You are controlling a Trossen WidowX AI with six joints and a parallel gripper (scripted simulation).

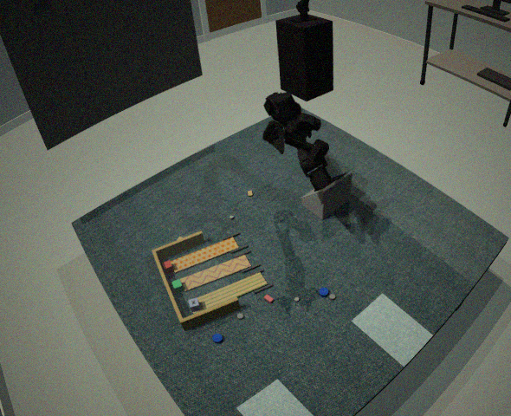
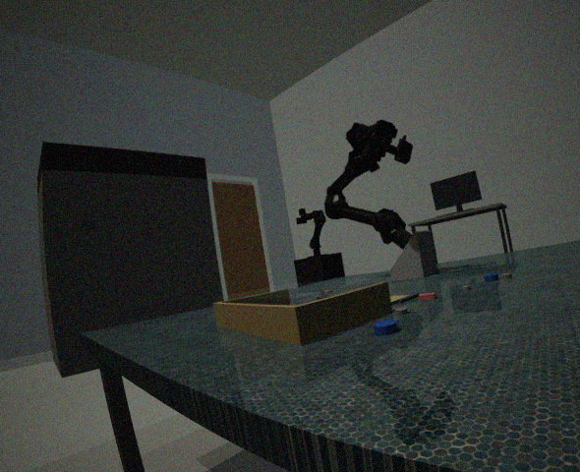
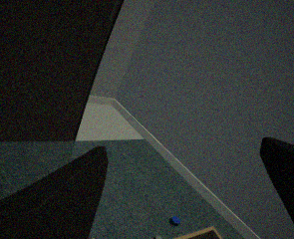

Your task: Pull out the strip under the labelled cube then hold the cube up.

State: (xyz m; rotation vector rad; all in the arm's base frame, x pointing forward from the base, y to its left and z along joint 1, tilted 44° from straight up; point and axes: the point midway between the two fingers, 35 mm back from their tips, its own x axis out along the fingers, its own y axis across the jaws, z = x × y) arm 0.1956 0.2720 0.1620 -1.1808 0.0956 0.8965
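Right now the pink block is 40 cm below my gripper tip, 19 cm ahead of it and 8 cm to the left of it.
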